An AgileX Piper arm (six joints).
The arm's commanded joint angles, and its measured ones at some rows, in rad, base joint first. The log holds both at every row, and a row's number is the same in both.
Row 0, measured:
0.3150 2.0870 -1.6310 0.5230 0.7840 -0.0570
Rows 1 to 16, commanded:
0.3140 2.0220 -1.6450 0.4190 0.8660 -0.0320
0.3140 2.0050 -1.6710 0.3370 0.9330 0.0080
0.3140 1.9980 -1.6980 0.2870 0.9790 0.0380
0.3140 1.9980 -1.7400 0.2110 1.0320 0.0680
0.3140 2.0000 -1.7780 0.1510 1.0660 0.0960
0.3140 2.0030 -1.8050 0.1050 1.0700 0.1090
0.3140 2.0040 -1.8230 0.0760 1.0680 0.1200
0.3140 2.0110 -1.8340 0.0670 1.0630 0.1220
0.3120 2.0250 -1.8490 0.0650 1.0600 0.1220
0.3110 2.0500 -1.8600 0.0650 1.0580 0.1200
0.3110 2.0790 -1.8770 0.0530 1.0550 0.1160
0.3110 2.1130 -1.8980 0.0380 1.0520 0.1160
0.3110 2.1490 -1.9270 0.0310 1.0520 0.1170
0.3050 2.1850 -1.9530 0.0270 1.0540 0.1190
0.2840 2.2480 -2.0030 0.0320 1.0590 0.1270
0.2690 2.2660 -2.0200 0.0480 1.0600 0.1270
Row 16, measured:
0.2930 2.2420 -1.9960 0.0440 1.0530 0.1120
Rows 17 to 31, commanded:
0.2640 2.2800 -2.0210 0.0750 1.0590 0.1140
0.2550 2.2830 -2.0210 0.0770 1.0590 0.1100
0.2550 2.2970 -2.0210 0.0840 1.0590 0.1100
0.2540 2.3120 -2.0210 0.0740 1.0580 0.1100
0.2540 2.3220 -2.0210 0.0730 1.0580 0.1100
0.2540 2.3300 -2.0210 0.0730 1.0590 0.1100
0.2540 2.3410 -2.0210 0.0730 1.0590 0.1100
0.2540 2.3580 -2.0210 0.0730 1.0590 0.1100
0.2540 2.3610 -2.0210 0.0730 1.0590 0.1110
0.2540 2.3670 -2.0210 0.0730 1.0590 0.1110
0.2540 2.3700 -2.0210 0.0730 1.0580 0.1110
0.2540 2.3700 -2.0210 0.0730 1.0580 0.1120
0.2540 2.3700 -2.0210 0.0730 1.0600 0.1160
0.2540 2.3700 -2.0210 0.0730 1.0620 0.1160
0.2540 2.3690 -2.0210 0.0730 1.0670 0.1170
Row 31, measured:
0.2560 2.3690 -2.0140 0.0750 1.0520 0.1100
